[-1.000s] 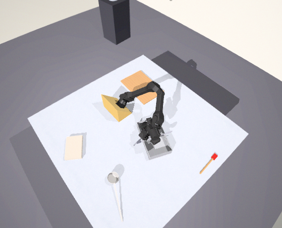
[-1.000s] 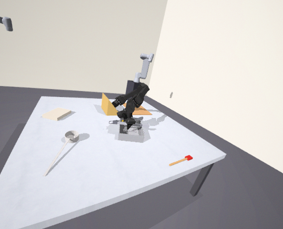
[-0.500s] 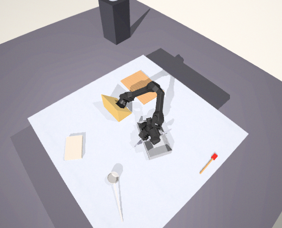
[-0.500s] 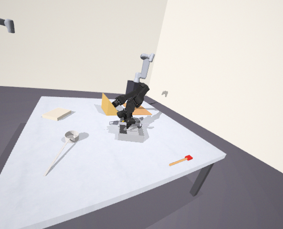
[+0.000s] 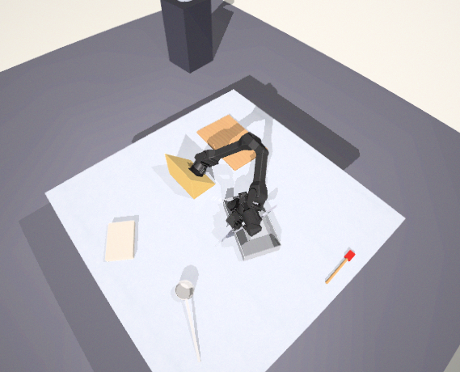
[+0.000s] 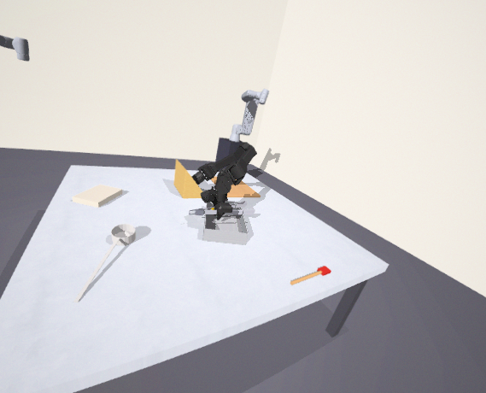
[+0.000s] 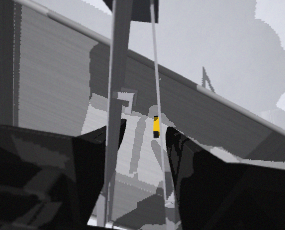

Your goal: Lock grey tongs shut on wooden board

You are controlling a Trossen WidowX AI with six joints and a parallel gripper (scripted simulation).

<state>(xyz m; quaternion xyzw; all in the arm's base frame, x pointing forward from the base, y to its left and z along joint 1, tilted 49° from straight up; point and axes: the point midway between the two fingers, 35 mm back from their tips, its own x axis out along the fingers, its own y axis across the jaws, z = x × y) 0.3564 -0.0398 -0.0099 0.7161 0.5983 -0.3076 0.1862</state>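
My gripper tip is now 3 cm to the right of the grey roasting tin and 2 cm short of it. The rest, counted from my gripper tip: cream block: 44 cm to the right, 35 cm behind, 2 cm below; then wooden board: 42 cm behind, 36 cm to the left, 2 cm below.
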